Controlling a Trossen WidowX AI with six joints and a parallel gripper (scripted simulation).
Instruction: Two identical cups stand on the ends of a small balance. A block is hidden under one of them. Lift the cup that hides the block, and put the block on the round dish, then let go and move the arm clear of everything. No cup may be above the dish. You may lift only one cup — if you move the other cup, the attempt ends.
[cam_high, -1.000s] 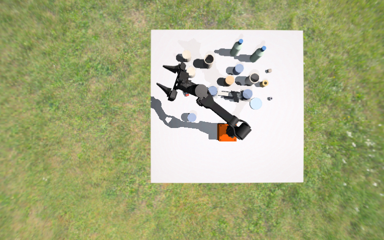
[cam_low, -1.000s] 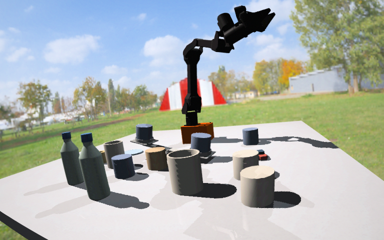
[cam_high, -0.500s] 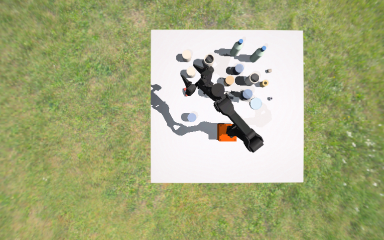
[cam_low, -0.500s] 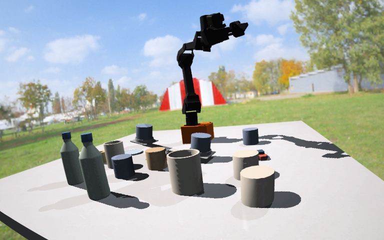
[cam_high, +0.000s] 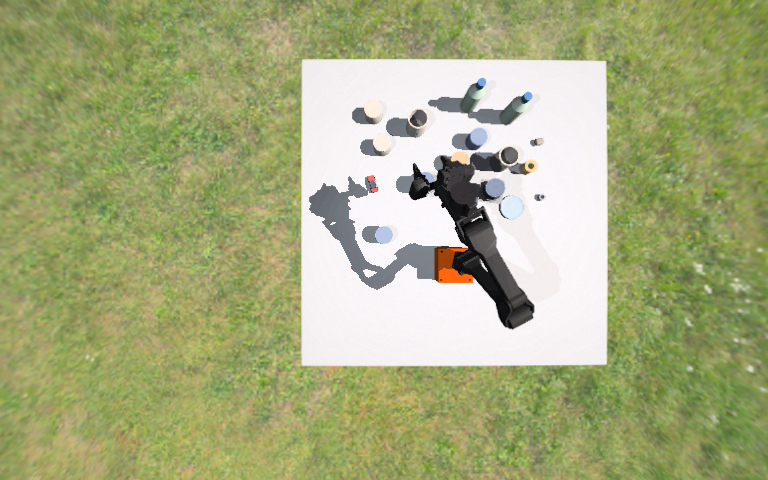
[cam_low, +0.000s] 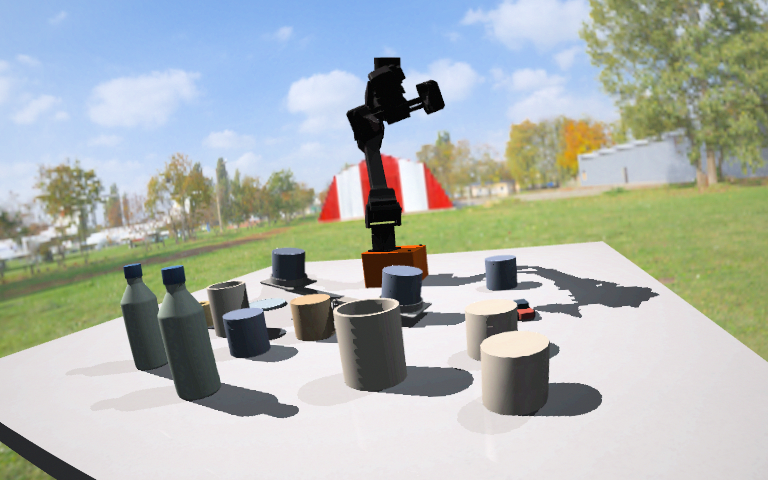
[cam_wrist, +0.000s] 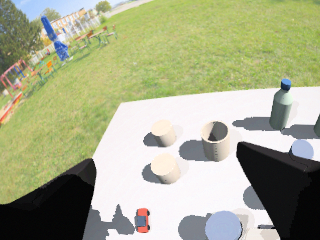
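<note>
Now: the grey block 32 cm below my gripper tip, 4 cm to the right of it and 1 cm ahead of it. The rest, counted from my gripper tip: red toy car: 35 cm below, 17 cm to the left, 3 cm behind; then dark blue cup: 31 cm to the right, 25 cm below, 3 cm ahead; then pale blue round dish: 43 cm to the right, 36 cm below.
</note>
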